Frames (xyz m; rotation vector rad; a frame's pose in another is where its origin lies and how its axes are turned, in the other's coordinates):
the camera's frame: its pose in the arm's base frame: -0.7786 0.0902 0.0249 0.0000 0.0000 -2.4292
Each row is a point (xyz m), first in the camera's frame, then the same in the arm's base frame.
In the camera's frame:
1: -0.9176 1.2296 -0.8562
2: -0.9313 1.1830 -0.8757
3: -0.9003 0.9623 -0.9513
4: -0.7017 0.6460 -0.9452
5: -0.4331 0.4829 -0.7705
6: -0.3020 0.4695 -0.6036
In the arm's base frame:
1: 0.7196 -0.2406 -0.8313
2: 0.6995 -0.1964 -0.8508
3: 0.5318 -0.0496 -0.9264
4: 0.1747 0.0600 -0.9203
5: -0.1352 0.0078 -0.7456
6: -0.2432 -0.0677 -0.5787

